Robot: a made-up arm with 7 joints. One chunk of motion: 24 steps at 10 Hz.
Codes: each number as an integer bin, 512 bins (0 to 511) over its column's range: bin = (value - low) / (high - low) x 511, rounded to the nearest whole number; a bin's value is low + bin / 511 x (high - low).
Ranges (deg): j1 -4..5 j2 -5..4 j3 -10..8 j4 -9..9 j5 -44..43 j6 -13..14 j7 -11..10
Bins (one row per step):
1: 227 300 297 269 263 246 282
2: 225 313 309 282 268 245 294
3: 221 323 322 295 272 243 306
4: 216 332 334 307 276 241 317
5: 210 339 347 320 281 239 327
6: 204 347 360 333 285 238 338
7: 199 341 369 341 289 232 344
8: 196 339 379 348 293 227 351
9: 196 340 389 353 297 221 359
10: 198 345 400 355 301 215 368
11: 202 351 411 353 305 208 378
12: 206 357 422 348 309 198 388
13: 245 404 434 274 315 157 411
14: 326 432 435 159 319 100 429
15: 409 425 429 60 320 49 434
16: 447 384 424 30 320 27 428
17: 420 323 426 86 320 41 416
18: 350 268 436 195 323 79 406
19: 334 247 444 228 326 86 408
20: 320 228 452 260 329 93 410
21: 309 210 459 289 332 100 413
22: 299 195 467 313 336 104 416
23: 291 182 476 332 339 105 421
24: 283 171 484 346 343 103 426
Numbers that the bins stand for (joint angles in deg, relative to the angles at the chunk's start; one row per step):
1: 0.00 0.28 0.46 0.48 0.78 0.00 0.59
2: -0.04 0.51 0.88 0.93 1.63 -0.05 1.08
3: -0.11 0.69 1.34 1.39 2.31 -0.16 1.58
4: -0.20 0.85 1.77 1.81 2.99 -0.27 2.03
5: -0.30 0.97 2.22 2.27 3.84 -0.37 2.44
6: -0.41 1.11 2.68 2.73 4.52 -0.42 2.89
7: -0.50 1.01 3.00 3.01 5.20 -0.74 3.14
8: -0.55 0.97 3.35 3.26 5.88 -1.01 3.42
9: -0.55 0.99 3.70 3.43 6.57 -1.32 3.75
10: -0.51 1.08 4.09 3.50 7.25 -1.64 4.12
11: -0.44 1.18 4.48 3.43 7.93 -2.01 4.53
12: -0.37 1.29 4.86 3.26 8.61 -2.54 4.95
13: 0.32 2.12 5.29 0.65 9.63 -4.70 5.89
14: 1.74 2.61 5.32 -3.40 10.31 -7.72 6.63
15: 3.20 2.49 5.11 -6.89 10.48 -10.41 6.84
16: 3.87 1.76 4.94 -7.94 10.48 -11.57 6.59
17: 3.40 0.69 5.01 -5.97 10.48 -10.83 6.10
18: 2.16 -0.28 5.36 -2.13 10.99 -8.83 5.68
19: 1.88 -0.65 5.64 -0.97 11.50 -8.46 5.77
20: 1.64 -0.98 5.92 0.16 12.01 -8.09 5.85
21: 1.44 -1.30 6.17 1.18 12.52 -7.72 5.97
22: 1.27 -1.57 6.45 2.03 13.21 -7.50 6.10
23: 1.13 -1.79 6.77 2.69 13.72 -7.45 6.30
24: 0.98 -1.99 7.05 3.19 14.40 -7.56 6.51

